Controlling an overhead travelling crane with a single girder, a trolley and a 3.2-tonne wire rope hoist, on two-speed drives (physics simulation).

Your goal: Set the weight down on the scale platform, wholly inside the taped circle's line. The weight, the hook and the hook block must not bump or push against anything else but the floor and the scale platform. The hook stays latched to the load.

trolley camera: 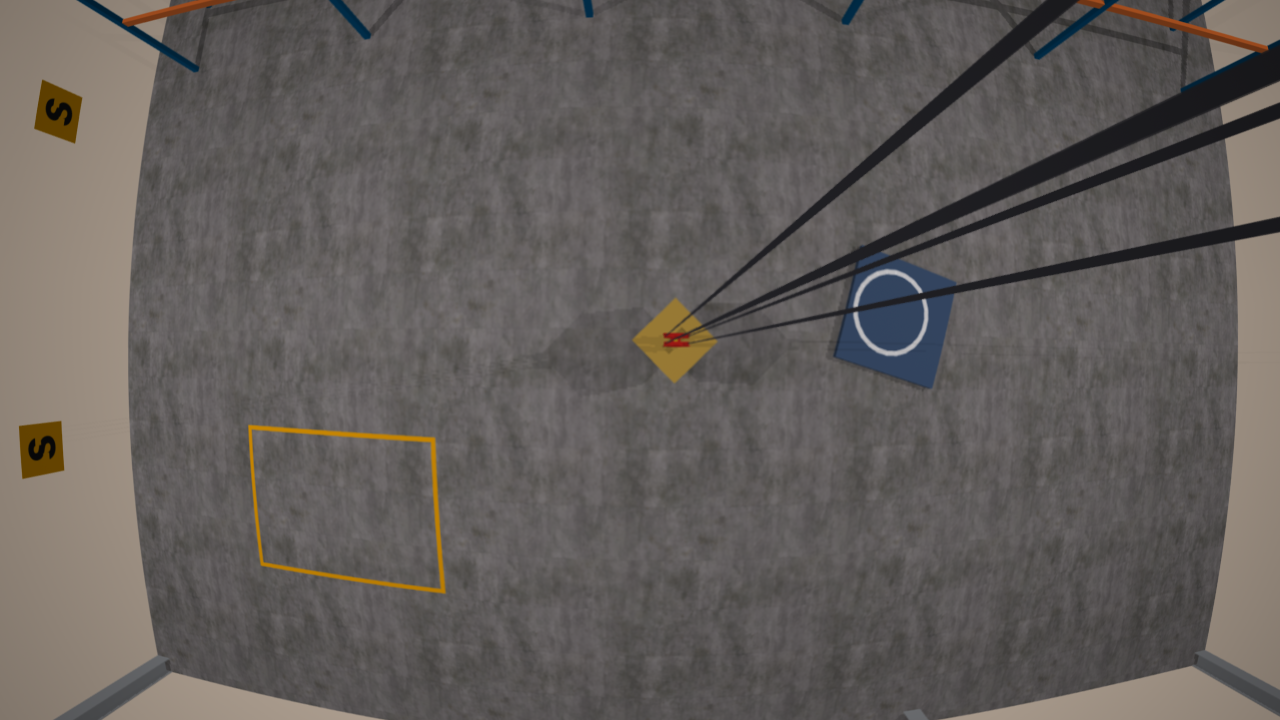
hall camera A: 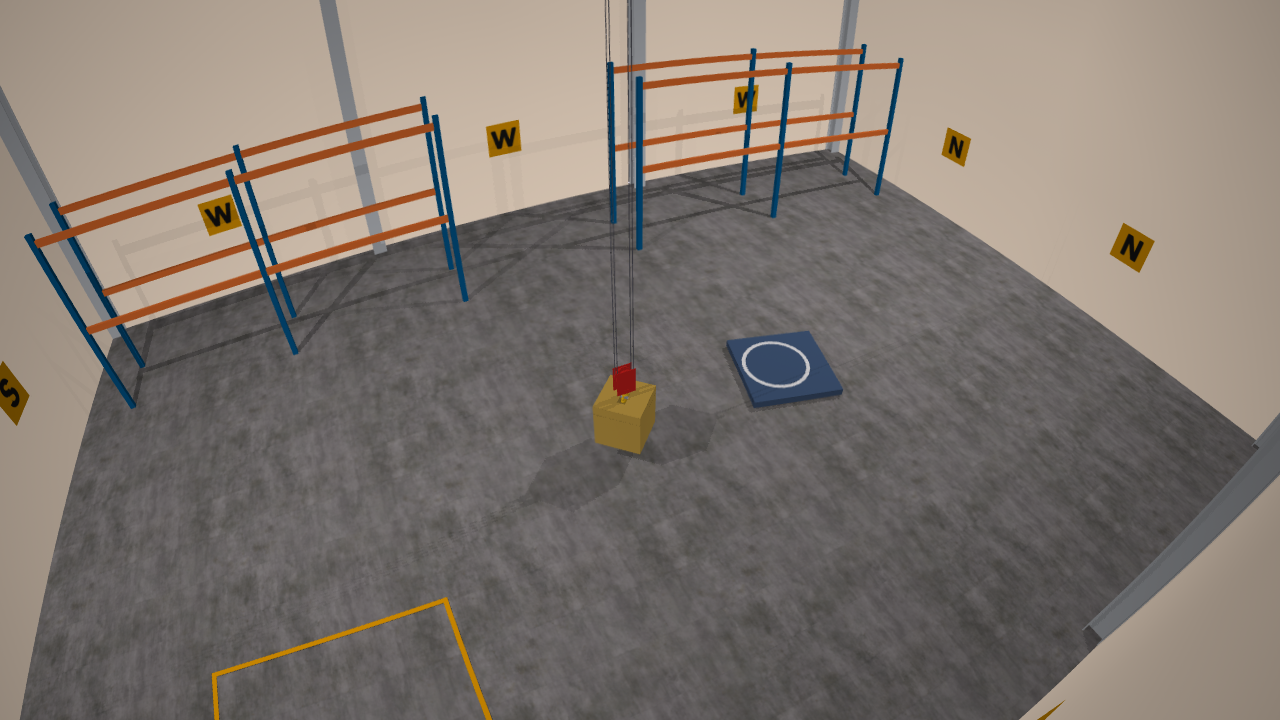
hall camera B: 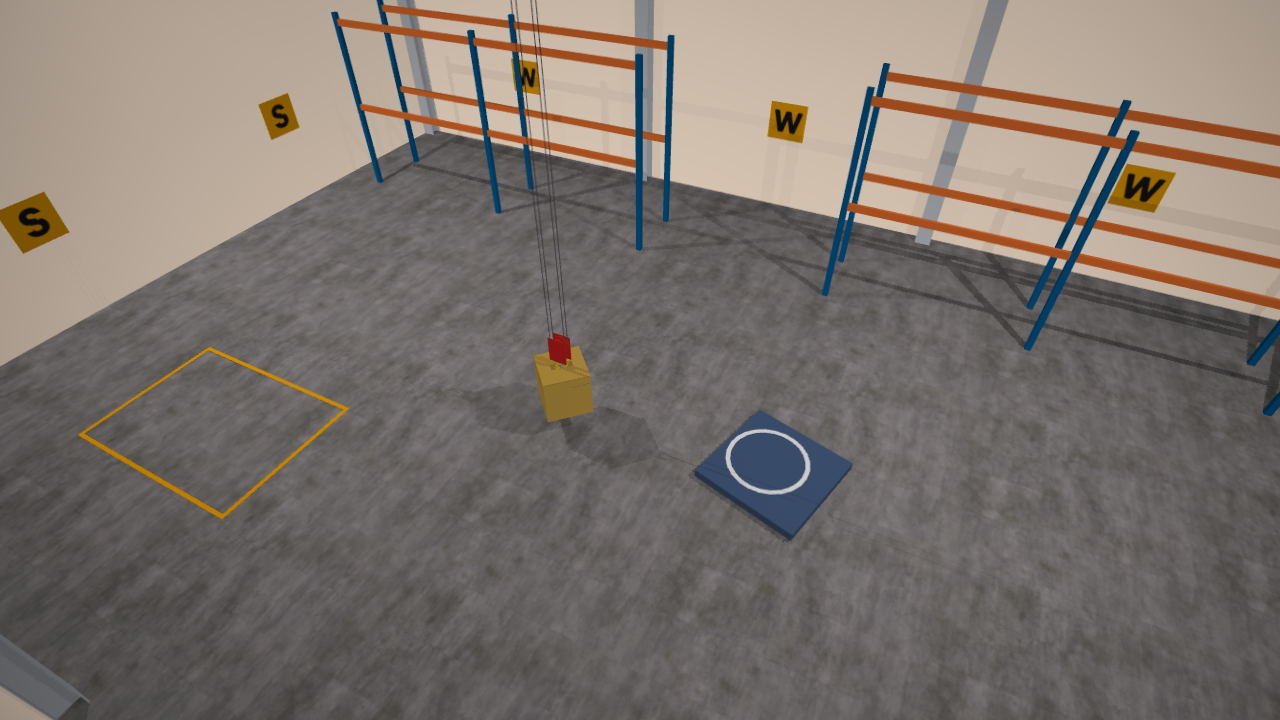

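The weight, a yellow block (hall camera A: 622, 429) (hall camera B: 566, 399) (trolley camera: 674, 367), hangs above the floor, apart from the scale platform. The red hook block (hall camera A: 624, 379) (hall camera B: 559, 348) (trolley camera: 676, 340) is right over its top. The hook, my gripper (hall camera A: 622, 399) (hall camera B: 561, 365), is small and partly hidden below the hook block; the weight hangs from it. The blue scale platform (hall camera A: 796, 394) (hall camera B: 787, 527) (trolley camera: 938, 340) lies on the floor, to the right of the weight in all three views. The white taped circle (hall camera A: 809, 365) (hall camera B: 809, 464) (trolley camera: 927, 313) is on its top; in the trolley camera, ropes cross over it.
Two blue and orange racks (hall camera A: 639, 161) (hall camera A: 456, 214) (hall camera B: 639, 152) (hall camera B: 1081, 241) stand along the W wall, well behind the weight. An orange-yellow marked rectangle (hall camera A: 331, 636) (hall camera B: 284, 462) (trolley camera: 437, 514) is on the floor, on the S side. Shadows lie on the floor near the weight.
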